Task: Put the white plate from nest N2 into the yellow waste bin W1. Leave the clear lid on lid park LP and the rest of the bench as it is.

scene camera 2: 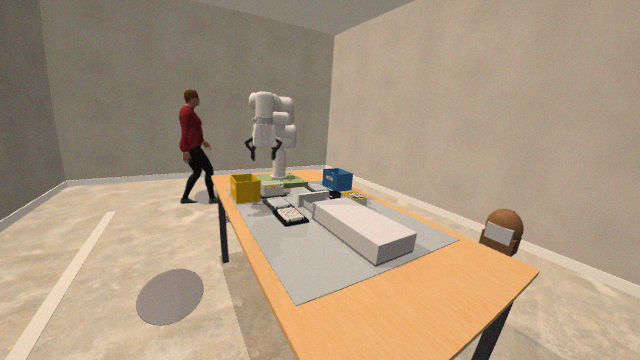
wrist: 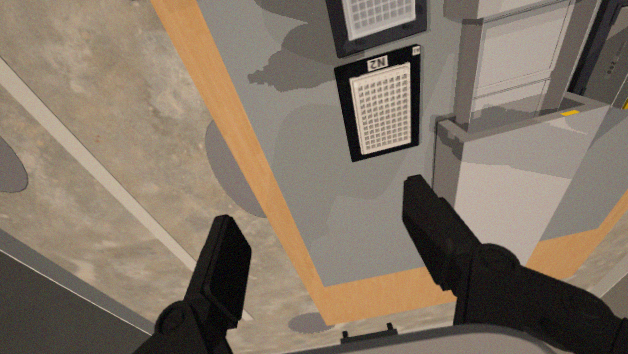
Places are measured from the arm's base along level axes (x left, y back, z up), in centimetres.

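Pixels of known places: gripper, fingertip midpoint: [scene camera 2: 263,160] [wrist: 320,215]; arm's base, link origin: [scene camera 2: 279,176].
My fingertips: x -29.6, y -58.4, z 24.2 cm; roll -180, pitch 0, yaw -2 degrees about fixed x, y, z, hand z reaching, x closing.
Note:
For each thing: its top centre in the pictures, then the offset to it from my fingertips. "spot": a spot on its surface instead.
- white plate, top centre: [wrist: 384,115] [scene camera 2: 290,212] dx +10.9, dy -7.1, dz -24.5 cm
- black nest N2, surface spot: [wrist: 346,100] spot: dx +5.7, dy -3.8, dz -25.9 cm
- yellow bin W1, top centre: [scene camera 2: 244,177] dx -2.5, dy +28.6, dz -15.2 cm
- flat greyish piece, top centre: [scene camera 2: 317,187] dx +46.0, dy +28.2, dz -25.2 cm
- blue bin, top centre: [scene camera 2: 337,171] dx +62.1, dy +29.0, dz -15.2 cm
- yellow-topped rack, top centre: [scene camera 2: 354,194] dx +48.8, dy -7.0, dz -19.5 cm
- pale box, top centre: [scene camera 2: 272,182] dx +13.8, dy +28.3, dz -19.4 cm
The white plate [scene camera 2: 290,215] [wrist: 384,112] lies flat in the black nest N2 [wrist: 346,100], whose label shows in the wrist view. My gripper [scene camera 2: 263,159] [wrist: 320,215] is open and empty. It hangs high above the bench, near the arm's base end, pointing down; in the wrist view the plate shows beyond the fingertips, nearer the right finger. The yellow bin W1 [scene camera 2: 245,188] stands at the table's left edge in the scene view, below the gripper; it does not show in the wrist view. A flat greyish piece [scene camera 2: 317,187] by the blue bin may be the lid park; the lid is too small to tell.
Another plate [scene camera 2: 278,202] [wrist: 382,15] sits next to N2. A long white device [scene camera 2: 365,222] [wrist: 510,200] stands beside N2. A blue bin [scene camera 2: 337,180], a yellow-topped rack [scene camera 2: 355,196] and a pale box [scene camera 2: 272,189] stand farther back. A person [scene camera 2: 191,130] stands behind the table, left.

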